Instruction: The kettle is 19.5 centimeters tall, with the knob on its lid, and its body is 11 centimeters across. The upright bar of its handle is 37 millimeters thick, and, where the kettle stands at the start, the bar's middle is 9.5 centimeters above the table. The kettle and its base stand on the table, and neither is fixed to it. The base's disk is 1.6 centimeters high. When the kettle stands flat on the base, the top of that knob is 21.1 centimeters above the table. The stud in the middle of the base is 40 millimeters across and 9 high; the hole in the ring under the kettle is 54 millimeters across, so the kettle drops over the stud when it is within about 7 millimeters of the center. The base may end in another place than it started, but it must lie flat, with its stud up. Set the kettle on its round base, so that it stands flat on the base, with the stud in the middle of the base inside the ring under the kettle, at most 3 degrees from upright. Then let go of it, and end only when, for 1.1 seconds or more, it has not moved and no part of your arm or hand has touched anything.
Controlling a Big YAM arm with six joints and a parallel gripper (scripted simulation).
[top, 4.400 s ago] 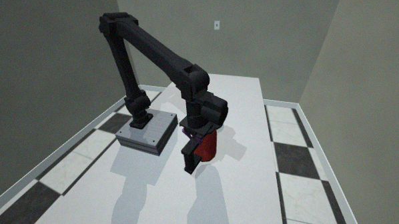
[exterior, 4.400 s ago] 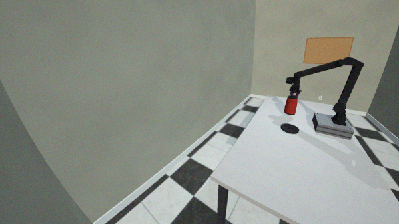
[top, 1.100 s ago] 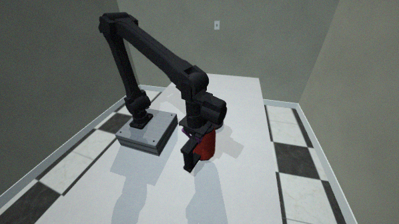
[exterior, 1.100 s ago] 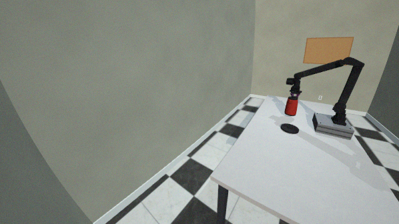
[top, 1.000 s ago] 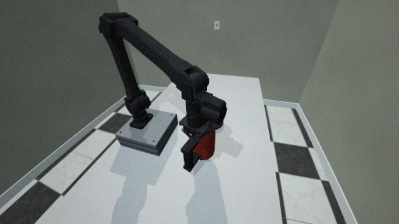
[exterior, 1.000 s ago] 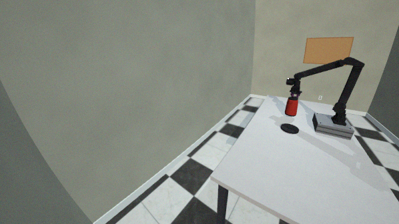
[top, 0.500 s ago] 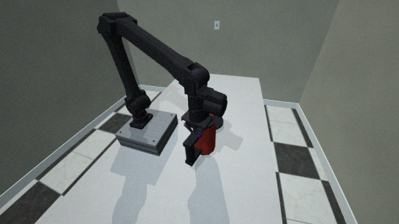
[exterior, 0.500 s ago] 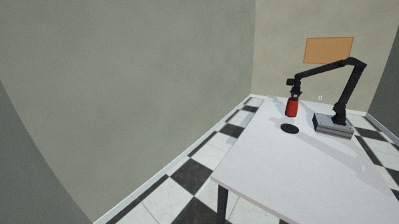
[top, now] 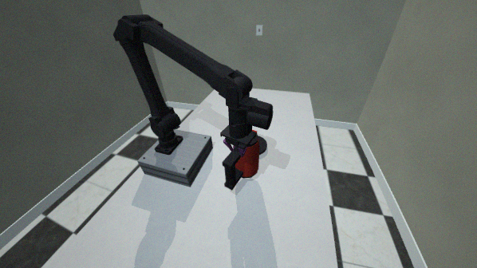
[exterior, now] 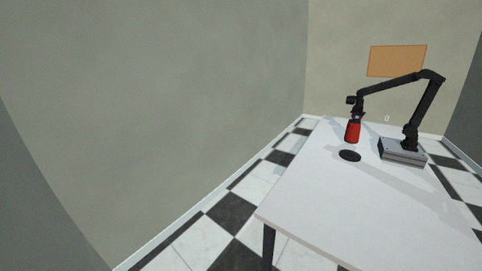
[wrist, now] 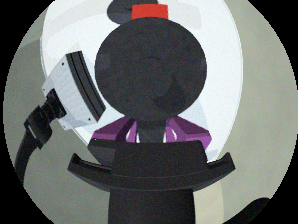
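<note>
The red kettle lies 10 mm ahead of my hand, 30 mm to the left of it and 50 mm below it. The rest, counted from my hand: round black base (250 mm to the left, 180 mm below).
</note>
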